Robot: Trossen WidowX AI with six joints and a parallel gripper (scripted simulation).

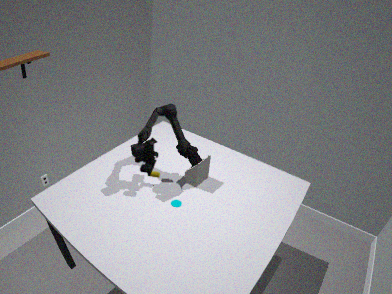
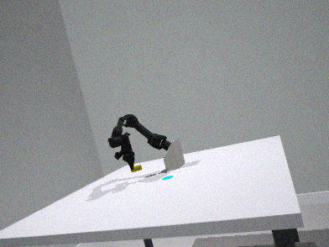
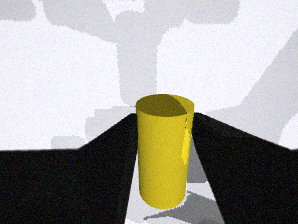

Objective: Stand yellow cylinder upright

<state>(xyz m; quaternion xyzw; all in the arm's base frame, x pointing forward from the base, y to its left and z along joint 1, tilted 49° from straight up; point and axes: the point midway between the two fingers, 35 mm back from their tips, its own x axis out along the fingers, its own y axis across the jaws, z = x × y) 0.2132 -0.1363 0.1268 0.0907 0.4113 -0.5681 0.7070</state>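
Right now the cyan circle is 230 mm to the left of my gripper tip, 70 mm below it and 30 mm ahead of it. Round my gripper tip: yellow cylinder 20 mm to the left, 10 mm behind.
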